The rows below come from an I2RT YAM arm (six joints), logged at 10 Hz.
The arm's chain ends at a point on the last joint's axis. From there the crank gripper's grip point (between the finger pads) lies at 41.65 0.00 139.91 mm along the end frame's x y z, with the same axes.
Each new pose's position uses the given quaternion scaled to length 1; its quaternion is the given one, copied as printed.
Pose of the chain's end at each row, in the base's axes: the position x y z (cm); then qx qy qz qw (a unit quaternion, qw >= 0):
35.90 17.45 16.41 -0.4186 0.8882 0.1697 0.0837
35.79 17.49 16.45 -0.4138 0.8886 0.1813 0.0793
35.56 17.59 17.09 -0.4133 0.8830 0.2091 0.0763
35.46 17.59 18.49 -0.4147 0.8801 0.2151 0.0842
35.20 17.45 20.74 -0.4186 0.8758 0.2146 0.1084
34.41 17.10 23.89 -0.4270 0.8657 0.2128 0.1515
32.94 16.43 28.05 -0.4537 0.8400 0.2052 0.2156
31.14 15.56 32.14 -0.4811 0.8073 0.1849 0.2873
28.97 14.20 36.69 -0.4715 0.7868 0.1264 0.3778
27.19 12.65 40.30 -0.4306 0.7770 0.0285 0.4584
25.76 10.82 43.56 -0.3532 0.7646 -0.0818 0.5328
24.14 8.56 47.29 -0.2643 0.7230 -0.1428 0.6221
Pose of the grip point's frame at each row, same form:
33.35 19.67 2.21 -0.4186 0.8882 0.1697 0.0837
32.98 19.97 2.34 -0.4138 0.8886 0.1813 0.0793
32.33 20.73 3.20 -0.4133 0.8830 0.2091 0.0763
32.36 20.98 4.63 -0.4147 0.8801 0.2151 0.0842
32.74 21.12 6.83 -0.4186 0.8758 0.2146 0.1084
33.08 21.25 9.96 -0.4270 0.8657 0.2128 0.1515
33.34 21.18 14.25 -0.4537 0.8400 0.2052 0.2156
33.59 20.81 18.74 -0.4811 0.8073 0.1849 0.2873
34.50 19.27 24.17 -0.4715 0.7868 0.1264 0.3778
35.94 16.11 29.14 -0.4306 0.7770 0.0285 0.4584
37.21 11.72 34.55 -0.3532 0.7646 -0.0818 0.5328
37.42 7.94 41.27 -0.2643 0.7230 -0.1428 0.6221

